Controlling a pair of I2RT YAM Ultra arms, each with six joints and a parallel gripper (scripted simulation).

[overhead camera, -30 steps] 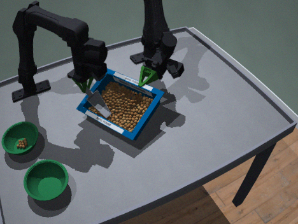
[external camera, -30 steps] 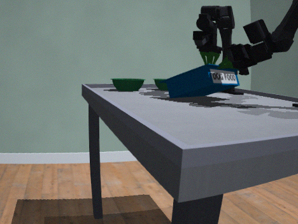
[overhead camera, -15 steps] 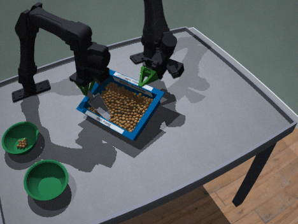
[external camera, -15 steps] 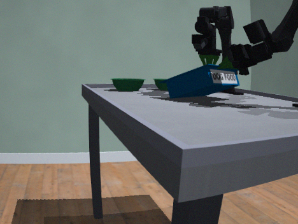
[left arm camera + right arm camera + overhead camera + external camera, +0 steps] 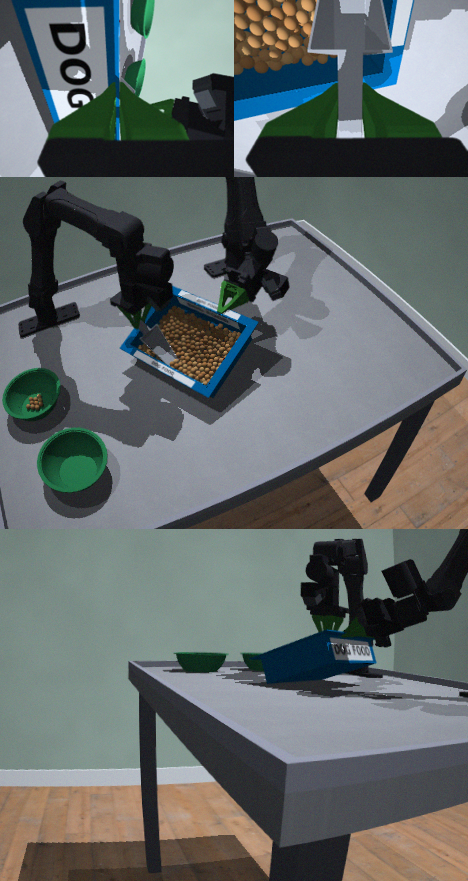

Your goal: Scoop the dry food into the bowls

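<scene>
Now: right hand 70 mm short of the box, 100 mm to the right of it and 30 mm above it. Also, from my right hand: grey scoop (30 mm ahead, 20 mm to the left, 30 mm below).
</scene>
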